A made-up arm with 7 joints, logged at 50 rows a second.
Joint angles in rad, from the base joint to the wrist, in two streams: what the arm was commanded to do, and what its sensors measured. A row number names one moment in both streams.
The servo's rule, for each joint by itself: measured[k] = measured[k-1] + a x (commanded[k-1-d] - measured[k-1]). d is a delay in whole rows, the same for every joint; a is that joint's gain. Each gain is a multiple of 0.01, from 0.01 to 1. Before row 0 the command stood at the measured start. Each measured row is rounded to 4 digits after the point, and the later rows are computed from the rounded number. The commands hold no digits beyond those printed.
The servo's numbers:
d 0
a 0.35 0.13 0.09 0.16 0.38 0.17 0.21
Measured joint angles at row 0:
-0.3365, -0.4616, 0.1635, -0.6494, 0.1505, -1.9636, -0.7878
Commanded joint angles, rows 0 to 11:
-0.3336, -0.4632, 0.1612, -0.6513, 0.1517, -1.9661, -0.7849
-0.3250, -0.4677, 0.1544, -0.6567, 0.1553, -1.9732, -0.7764
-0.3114, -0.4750, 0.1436, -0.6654, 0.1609, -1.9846, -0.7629
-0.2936, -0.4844, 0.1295, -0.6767, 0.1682, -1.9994, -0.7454
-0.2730, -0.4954, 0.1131, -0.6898, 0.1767, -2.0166, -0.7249
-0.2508, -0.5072, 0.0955, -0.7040, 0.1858, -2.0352, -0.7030
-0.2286, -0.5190, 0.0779, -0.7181, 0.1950, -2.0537, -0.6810
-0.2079, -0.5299, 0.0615, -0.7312, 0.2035, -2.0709, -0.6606
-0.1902, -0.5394, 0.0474, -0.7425, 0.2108, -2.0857, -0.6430
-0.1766, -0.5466, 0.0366, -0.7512, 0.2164, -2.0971, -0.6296
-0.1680, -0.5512, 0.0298, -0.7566, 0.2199, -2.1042, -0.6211
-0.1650, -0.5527, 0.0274, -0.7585, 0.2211, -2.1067, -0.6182
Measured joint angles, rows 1 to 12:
-0.3355, -0.4618, 0.1633, -0.6497, 0.1510, -1.9640, -0.7872
-0.3318, -0.4626, 0.1625, -0.6508, 0.1526, -1.9656, -0.7849
-0.3247, -0.4642, 0.1608, -0.6531, 0.1558, -1.9688, -0.7803
-0.3138, -0.4668, 0.1580, -0.6569, 0.1605, -1.9740, -0.7730
-0.2995, -0.4705, 0.1540, -0.6622, 0.1667, -1.9812, -0.7629
-0.2825, -0.4753, 0.1487, -0.6689, 0.1740, -1.9904, -0.7503
-0.2636, -0.4810, 0.1423, -0.6768, 0.1820, -2.0012, -0.7357
-0.2441, -0.4874, 0.1350, -0.6855, 0.1902, -2.0130, -0.7199
-0.2252, -0.4942, 0.1271, -0.6946, 0.1980, -2.0254, -0.7038
-0.2082, -0.5010, 0.1190, -0.7037, 0.2050, -2.0376, -0.6882
-0.1941, -0.5075, 0.1110, -0.7122, 0.2107, -2.0489, -0.6741
-0.1839, -0.5134, 0.1035, -0.7196, 0.2147, -2.0587, -0.6624

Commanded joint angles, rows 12 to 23:
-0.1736, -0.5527, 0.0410, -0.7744, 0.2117, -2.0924, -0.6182
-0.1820, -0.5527, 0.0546, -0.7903, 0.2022, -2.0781, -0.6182
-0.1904, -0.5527, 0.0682, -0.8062, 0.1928, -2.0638, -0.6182
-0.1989, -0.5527, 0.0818, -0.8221, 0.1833, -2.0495, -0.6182
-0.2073, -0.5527, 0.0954, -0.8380, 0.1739, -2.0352, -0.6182
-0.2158, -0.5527, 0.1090, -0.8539, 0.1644, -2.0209, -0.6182
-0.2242, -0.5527, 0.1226, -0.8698, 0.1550, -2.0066, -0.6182
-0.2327, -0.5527, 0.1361, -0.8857, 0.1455, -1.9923, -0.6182
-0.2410, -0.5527, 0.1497, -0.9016, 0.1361, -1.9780, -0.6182
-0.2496, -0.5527, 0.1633, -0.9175, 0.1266, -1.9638, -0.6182
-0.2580, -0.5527, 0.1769, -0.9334, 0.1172, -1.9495, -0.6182
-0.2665, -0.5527, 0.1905, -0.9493, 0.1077, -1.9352, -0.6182
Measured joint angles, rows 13 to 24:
-0.1803, -0.5185, 0.0979, -0.7284, 0.2136, -2.0644, -0.6531
-0.1809, -0.5229, 0.0940, -0.7383, 0.2093, -2.0667, -0.6458
-0.1842, -0.5268, 0.0917, -0.7492, 0.2030, -2.0662, -0.6400
-0.1893, -0.5302, 0.0908, -0.7609, 0.1955, -2.0634, -0.6354
-0.1956, -0.5331, 0.0912, -0.7732, 0.1873, -2.0586, -0.6318
-0.2027, -0.5356, 0.0928, -0.7861, 0.1786, -2.0522, -0.6289
-0.2102, -0.5378, 0.0955, -0.7995, 0.1696, -2.0444, -0.6267
-0.2181, -0.5397, 0.0992, -0.8133, 0.1604, -2.0355, -0.6249
-0.2261, -0.5414, 0.1037, -0.8274, 0.1512, -2.0257, -0.6235
-0.2343, -0.5429, 0.1091, -0.8418, 0.1419, -2.0152, -0.6224
-0.2426, -0.5442, 0.1152, -0.8565, 0.1325, -2.0040, -0.6215
-0.2510, -0.5453, 0.1220, -0.8713, 0.1231, -1.9923, -0.6208

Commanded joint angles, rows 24 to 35:
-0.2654, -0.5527, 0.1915, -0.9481, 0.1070, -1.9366, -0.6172
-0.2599, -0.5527, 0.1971, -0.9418, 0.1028, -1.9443, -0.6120
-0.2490, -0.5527, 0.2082, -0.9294, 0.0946, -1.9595, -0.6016
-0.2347, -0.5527, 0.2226, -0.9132, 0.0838, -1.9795, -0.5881
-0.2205, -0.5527, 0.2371, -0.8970, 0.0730, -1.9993, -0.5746
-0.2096, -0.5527, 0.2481, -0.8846, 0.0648, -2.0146, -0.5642
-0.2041, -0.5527, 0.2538, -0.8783, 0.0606, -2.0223, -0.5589
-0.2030, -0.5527, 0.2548, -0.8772, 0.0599, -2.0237, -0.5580
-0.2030, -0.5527, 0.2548, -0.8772, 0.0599, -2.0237, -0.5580
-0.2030, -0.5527, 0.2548, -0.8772, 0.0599, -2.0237, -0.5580
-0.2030, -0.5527, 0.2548, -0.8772, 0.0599, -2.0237, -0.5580
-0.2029, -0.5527, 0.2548, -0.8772, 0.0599, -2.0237, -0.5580
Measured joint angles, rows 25 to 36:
-0.2560, -0.5463, 0.1283, -0.8836, 0.1170, -1.9828, -0.6200
-0.2574, -0.5471, 0.1345, -0.8929, 0.1116, -1.9763, -0.6183
-0.2545, -0.5478, 0.1411, -0.8987, 0.1051, -1.9734, -0.6148
-0.2476, -0.5484, 0.1484, -0.9010, 0.0970, -1.9744, -0.6092
-0.2381, -0.5490, 0.1564, -0.9004, 0.0879, -1.9786, -0.6019
-0.2281, -0.5495, 0.1647, -0.8979, 0.0791, -1.9847, -0.5940
-0.2197, -0.5499, 0.1727, -0.8948, 0.0721, -1.9911, -0.5866
-0.2139, -0.5503, 0.1801, -0.8920, 0.0675, -1.9966, -0.5806
-0.2101, -0.5506, 0.1868, -0.8896, 0.0646, -2.0012, -0.5759
-0.2076, -0.5509, 0.1929, -0.8876, 0.0628, -2.0050, -0.5721
-0.2060, -0.5511, 0.1985, -0.8859, 0.0617, -2.0082, -0.5691
-0.2049, -0.5513, 0.2036, -0.8845, 0.0610, -2.0108, -0.5668

